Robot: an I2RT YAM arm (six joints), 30 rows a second.
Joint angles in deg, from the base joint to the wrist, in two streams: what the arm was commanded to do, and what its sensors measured. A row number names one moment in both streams.
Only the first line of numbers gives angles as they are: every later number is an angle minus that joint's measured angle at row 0.
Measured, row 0: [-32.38, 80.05, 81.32, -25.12, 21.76, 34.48]
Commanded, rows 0 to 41: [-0.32, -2.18, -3.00, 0.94, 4.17, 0.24]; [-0.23, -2.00, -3.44, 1.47, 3.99, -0.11]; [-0.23, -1.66, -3.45, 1.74, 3.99, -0.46]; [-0.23, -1.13, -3.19, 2.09, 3.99, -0.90]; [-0.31, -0.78, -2.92, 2.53, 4.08, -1.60]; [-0.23, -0.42, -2.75, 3.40, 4.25, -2.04]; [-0.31, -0.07, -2.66, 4.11, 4.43, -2.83]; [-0.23, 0.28, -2.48, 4.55, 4.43, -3.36]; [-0.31, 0.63, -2.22, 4.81, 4.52, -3.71]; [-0.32, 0.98, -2.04, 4.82, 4.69, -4.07]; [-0.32, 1.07, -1.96, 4.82, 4.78, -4.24]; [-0.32, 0.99, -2.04, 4.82, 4.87, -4.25]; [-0.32, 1.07, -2.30, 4.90, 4.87, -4.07]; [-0.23, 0.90, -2.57, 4.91, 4.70, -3.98]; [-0.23, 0.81, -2.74, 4.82, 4.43, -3.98]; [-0.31, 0.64, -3.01, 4.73, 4.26, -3.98]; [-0.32, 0.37, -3.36, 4.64, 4.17, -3.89]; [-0.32, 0.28, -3.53, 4.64, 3.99, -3.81]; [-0.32, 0.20, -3.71, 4.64, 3.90, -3.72]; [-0.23, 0.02, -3.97, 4.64, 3.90, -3.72]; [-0.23, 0.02, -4.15, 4.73, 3.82, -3.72]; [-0.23, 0.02, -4.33, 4.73, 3.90, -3.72]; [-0.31, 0.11, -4.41, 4.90, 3.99, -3.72]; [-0.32, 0.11, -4.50, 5.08, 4.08, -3.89]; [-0.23, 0.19, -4.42, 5.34, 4.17, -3.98]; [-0.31, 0.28, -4.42, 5.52, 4.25, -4.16]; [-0.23, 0.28, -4.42, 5.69, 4.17, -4.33]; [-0.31, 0.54, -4.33, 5.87, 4.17, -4.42]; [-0.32, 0.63, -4.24, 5.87, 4.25, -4.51]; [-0.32, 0.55, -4.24, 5.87, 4.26, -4.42]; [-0.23, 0.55, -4.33, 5.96, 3.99, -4.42]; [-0.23, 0.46, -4.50, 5.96, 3.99, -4.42]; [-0.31, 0.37, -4.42, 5.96, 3.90, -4.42]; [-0.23, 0.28, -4.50, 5.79, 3.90, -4.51]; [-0.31, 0.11, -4.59, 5.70, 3.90, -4.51]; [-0.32, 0.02, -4.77, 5.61, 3.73, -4.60]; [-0.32, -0.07, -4.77, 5.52, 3.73, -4.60]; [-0.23, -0.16, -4.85, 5.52, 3.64, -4.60]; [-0.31, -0.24, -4.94, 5.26, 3.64, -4.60]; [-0.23, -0.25, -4.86, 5.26, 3.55, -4.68]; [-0.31, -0.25, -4.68, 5.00, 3.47, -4.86]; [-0.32, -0.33, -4.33, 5.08, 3.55, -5.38]
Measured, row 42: [0.00, 0.85, -4.31, 4.54, 2.51, -4.13]
